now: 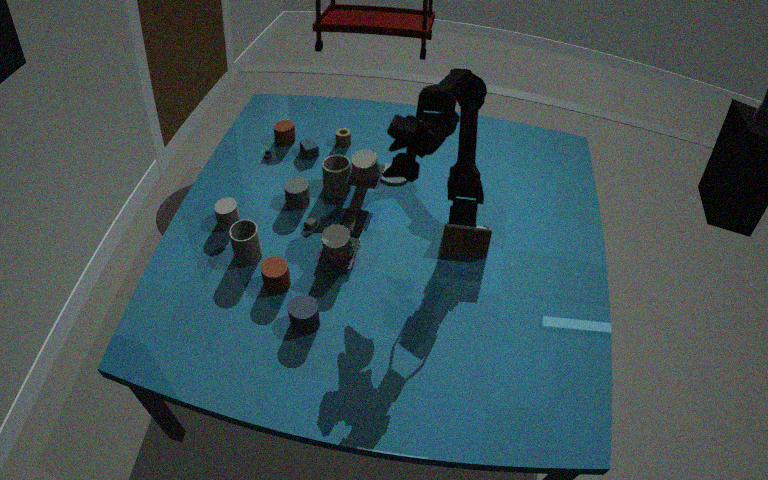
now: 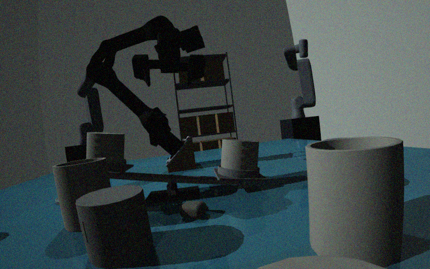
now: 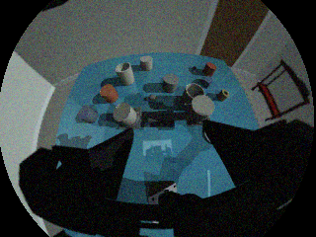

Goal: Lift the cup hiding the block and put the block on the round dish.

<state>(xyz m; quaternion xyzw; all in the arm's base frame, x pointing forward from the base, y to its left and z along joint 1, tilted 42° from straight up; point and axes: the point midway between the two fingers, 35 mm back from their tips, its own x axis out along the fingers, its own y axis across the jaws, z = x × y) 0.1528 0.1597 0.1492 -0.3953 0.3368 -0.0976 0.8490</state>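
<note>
Right now the grey block is 190 mm below my gripper tip, 130 mm to the left of it and 90 mm ahead of it. Round my gripper tip: pebble (220 mm below, 200 mm ahead, 40 mm to the left); balance beam (200 mm below, 90 mm ahead); cup (140 mm to the right, 120 mm below, 100 mm ahead).
</note>
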